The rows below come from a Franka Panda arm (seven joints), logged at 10 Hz.
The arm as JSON. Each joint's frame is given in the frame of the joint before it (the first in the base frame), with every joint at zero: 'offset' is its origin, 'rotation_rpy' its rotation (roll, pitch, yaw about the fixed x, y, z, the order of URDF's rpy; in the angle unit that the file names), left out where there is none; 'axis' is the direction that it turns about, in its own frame. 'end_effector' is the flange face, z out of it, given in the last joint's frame.
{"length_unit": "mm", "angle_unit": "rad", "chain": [
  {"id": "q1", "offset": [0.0, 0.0, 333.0], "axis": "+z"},
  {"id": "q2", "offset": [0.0, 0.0, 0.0], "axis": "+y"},
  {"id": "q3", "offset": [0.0, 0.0, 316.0], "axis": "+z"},
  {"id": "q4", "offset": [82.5, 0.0, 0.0], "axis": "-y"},
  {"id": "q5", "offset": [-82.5, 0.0, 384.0], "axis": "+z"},
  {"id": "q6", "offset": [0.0, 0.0, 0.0], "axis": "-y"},
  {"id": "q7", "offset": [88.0, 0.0, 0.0], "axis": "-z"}
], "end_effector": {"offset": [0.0, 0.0, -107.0], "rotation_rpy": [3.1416, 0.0, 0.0]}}
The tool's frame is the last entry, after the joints.
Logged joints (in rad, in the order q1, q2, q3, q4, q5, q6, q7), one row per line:
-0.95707 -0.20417 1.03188 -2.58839 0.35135 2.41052 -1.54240
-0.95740 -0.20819 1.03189 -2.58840 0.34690 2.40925 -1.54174
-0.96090 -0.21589 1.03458 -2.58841 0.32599 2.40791 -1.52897
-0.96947 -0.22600 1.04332 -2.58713 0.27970 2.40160 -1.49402
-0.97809 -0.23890 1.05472 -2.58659 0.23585 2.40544 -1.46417
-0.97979 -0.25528 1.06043 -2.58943 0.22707 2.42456 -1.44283
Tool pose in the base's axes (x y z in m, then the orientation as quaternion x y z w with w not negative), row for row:
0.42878 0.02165 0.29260 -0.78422 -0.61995 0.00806 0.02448
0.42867 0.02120 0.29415 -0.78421 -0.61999 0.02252 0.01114
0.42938 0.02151 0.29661 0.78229 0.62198 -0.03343 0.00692
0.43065 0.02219 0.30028 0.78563 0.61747 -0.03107 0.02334
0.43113 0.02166 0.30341 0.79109 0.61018 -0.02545 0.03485
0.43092 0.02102 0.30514 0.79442 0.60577 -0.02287 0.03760
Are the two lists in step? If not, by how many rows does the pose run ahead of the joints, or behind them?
The pose runs 2 rows ahead of the joints: the pose in row i belongs to the joints in row i + 2.
